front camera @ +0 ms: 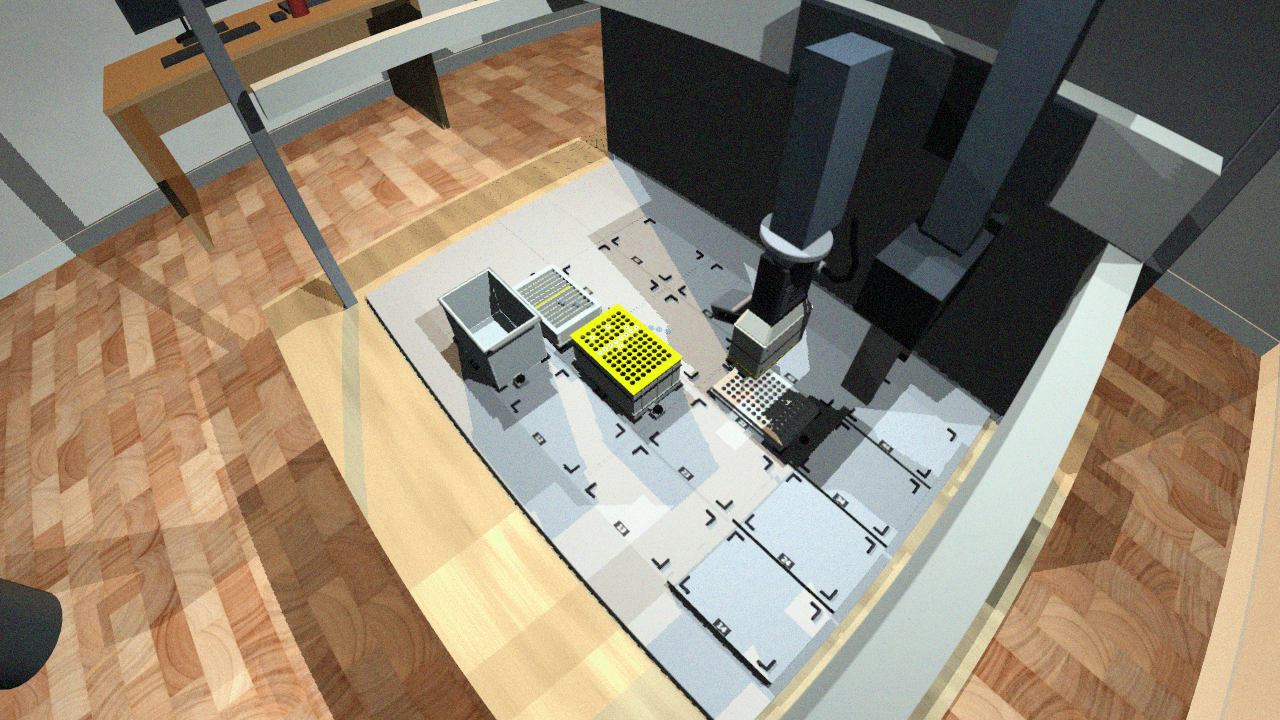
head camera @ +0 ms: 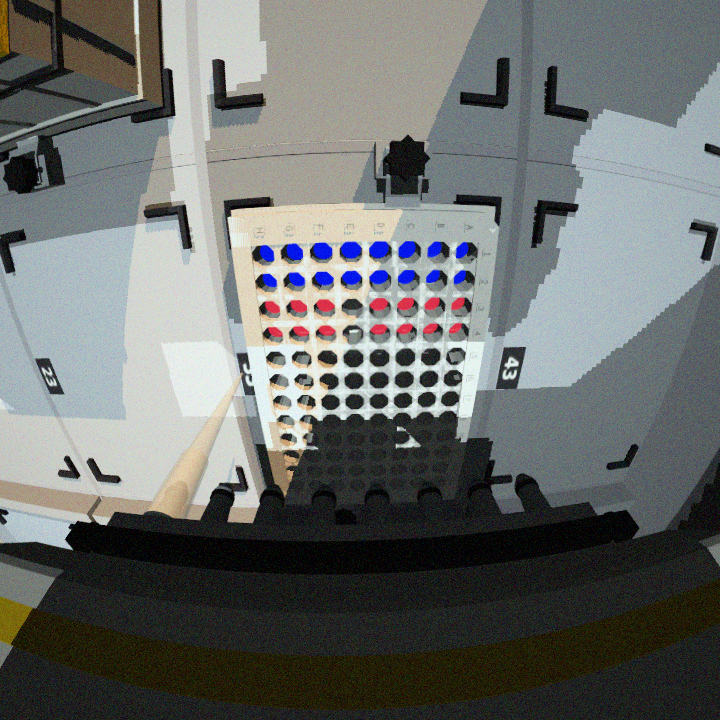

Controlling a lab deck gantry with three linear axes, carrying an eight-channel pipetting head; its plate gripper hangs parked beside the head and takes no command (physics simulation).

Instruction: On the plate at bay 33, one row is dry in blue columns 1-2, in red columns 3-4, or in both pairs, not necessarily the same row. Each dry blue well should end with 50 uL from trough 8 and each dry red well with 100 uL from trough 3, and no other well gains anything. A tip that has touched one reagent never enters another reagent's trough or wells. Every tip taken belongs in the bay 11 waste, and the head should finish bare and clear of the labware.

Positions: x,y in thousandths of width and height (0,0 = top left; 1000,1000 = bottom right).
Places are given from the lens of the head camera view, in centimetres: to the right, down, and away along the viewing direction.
bay 43 label (head camera: 710,501): 6, 0, 13
pipette tip (head camera: 244,688): -3, 2, 5
The marked spots on the bay 43 label and the pipette tip are 13 cm apart.
